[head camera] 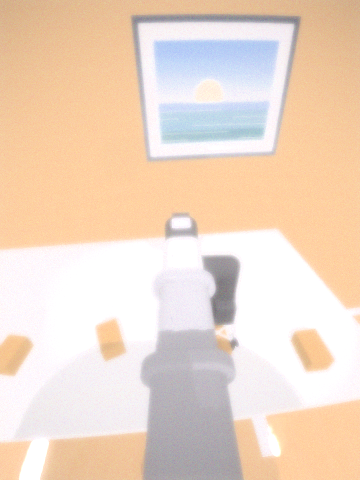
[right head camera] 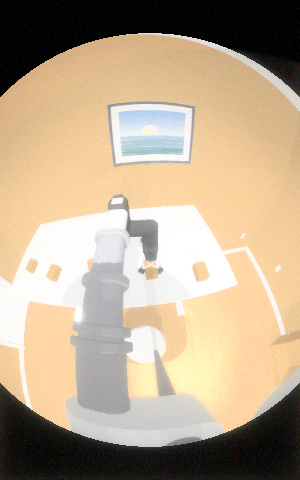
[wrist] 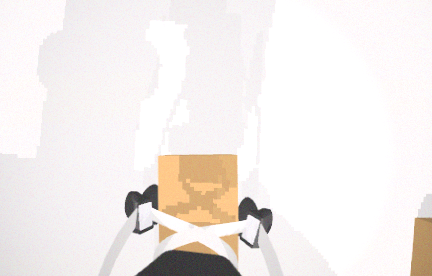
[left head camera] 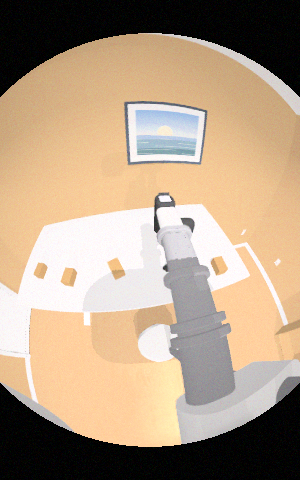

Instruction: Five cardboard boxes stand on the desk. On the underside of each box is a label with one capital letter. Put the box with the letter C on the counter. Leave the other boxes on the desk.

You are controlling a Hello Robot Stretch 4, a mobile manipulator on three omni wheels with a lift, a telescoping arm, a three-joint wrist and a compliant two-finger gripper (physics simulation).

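Pixels of known places: gripper, fingertip midpoint: (right head camera: 150,271) (wrist: 199,207); robot's base, link origin: (right head camera: 145,343) (left head camera: 157,341).
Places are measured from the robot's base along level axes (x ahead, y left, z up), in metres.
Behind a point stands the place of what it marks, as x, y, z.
My gripper (right head camera: 151,270) @(0.414, -0.089, 0.923) (wrist: 199,207) @(0.414, -0.089, 0.923) points down over the desk (head camera: 60,300) @(0.605, 0.449, 0.923) (left head camera: 75,240) @(0.686, 0.536, 0.923) (right head camera: 60,240) @(0.677, 0.575, 0.923) and is shut on a plain orange-brown cardboard box (right head camera: 151,274) @(0.374, -0.091, 0.970) (wrist: 200,172) @(0.450, -0.085, 0.973), one finger on each side. How far its lower end is from the desk top I cannot tell. Its underside is hidden. Four other boxes stand on the desk: a far-left box (left head camera: 41,270) @(0.420, 0.716, 0.961) (right head camera: 32,265) @(0.422, 0.716, 0.960), a second box (head camera: 13,355) @(0.377, 0.465, 0.971) (left head camera: 69,276) @(0.379, 0.468, 0.973) (right head camera: 53,272) @(0.378, 0.468, 0.972), a third box (head camera: 110,339) @(0.420, 0.207, 0.973) (left head camera: 116,268) @(0.419, 0.205, 0.973), and a right box (head camera: 312,350) @(0.364, -0.332, 0.973) (left head camera: 219,265) @(0.364, -0.331, 0.973) (right head camera: 200,271) @(0.364, -0.334, 0.973). No letters show.
A white round stool (left head camera: 156,342) @(0.007, 0.024, 0.187) (right head camera: 145,345) @(-0.010, -0.012, 0.187) stands before the desk. A white surface (left head camera: 12,325) @(-0.068, 1.832, 0.308) shows at the left edge; whether it is the counter I cannot tell. A framed picture (head camera: 215,120) @(1.008, -0.150, 1.441) (left head camera: 166,142) @(1.007, -0.137, 1.448) (right head camera: 151,142) @(1.008, -0.137, 1.446) hangs on the wall behind the desk.
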